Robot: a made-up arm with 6 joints.
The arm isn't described. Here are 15 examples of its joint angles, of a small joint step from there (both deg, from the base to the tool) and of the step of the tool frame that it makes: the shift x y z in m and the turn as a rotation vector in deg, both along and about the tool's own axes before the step.
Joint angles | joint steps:
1: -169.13 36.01 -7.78 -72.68 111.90 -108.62 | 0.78 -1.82 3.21 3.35 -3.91 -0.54
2: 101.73 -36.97 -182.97 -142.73 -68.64 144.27 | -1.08 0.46 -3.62 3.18 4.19 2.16
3: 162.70 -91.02 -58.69 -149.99 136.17 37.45 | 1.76 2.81 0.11 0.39 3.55 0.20
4: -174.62 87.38 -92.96 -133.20 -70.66 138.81 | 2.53 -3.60 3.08 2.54 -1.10 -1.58
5: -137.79 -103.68 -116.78 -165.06 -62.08 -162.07 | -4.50 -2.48 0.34 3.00 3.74 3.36
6: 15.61 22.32 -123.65 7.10 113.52 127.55 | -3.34 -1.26 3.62 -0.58 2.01 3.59
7: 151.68 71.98 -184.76 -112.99 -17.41 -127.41 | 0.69 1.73 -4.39 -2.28 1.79 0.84
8: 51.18 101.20 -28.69 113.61 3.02 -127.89 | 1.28 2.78 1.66 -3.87 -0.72 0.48
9: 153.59 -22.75 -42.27 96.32 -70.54 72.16 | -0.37 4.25 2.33 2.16 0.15 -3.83
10: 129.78 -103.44 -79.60 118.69 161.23 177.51 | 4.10 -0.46 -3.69 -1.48 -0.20 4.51
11: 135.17 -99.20 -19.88 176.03 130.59 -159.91 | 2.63 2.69 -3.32 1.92 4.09 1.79
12: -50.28 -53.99 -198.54 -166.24 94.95 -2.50 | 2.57 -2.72 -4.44 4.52 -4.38 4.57
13: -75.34 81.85 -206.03 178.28 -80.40 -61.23 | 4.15 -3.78 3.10 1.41 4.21 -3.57
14: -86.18 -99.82 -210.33 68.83 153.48 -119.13 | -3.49 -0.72 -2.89 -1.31 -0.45 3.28
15: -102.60 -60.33 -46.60 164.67 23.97 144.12 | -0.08 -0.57 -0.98 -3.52 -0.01 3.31
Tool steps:
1: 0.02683 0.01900 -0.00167 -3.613 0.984 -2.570
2: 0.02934 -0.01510 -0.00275 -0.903 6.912 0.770
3: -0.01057 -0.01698 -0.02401 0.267 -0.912 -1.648
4: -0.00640 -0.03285 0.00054 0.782 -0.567 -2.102
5: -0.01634 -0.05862 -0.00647 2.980 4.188 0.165
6: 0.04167 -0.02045 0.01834 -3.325 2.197 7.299
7: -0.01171 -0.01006 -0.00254 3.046 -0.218 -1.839
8: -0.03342 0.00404 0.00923 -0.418 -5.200 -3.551
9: 0.03355 0.03487 0.01481 -0.515 4.458 -9.158
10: 0.02034 0.04826 0.00943 2.780 1.432 0.803
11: 0.00010 0.01217 0.01901 -1.900 5.910 1.273
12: -0.01157 -0.03077 0.08661 5.114 -3.177 3.896
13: -0.06177 0.00226 -0.01487 2.424 -6.147 -6.140
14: 0.02962 0.03445 0.01663 2.114 -2.724 0.422
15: 0.00883 0.01604 0.00204 -0.024 1.736 -0.143
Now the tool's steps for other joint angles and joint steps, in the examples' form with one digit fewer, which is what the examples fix.
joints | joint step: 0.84 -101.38 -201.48 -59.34 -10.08 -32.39 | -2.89 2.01 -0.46 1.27 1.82 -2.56
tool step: 0.0345 -0.0214 0.0001 2.06 0.73 0.62
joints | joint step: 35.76 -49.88 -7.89 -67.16 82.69 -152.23 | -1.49 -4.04 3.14 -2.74 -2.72 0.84
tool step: 0.0062 0.0007 0.0064 0.99 -2.65 1.83
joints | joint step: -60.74 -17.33 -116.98 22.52 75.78 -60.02 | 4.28 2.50 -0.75 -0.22 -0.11 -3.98
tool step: 0.0174 -0.0114 0.0372 3.87 1.55 -5.45
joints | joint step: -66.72 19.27 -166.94 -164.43 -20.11 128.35 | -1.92 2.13 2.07 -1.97 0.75 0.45
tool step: -0.0596 -0.0116 0.0145 0.39 -4.39 -2.18
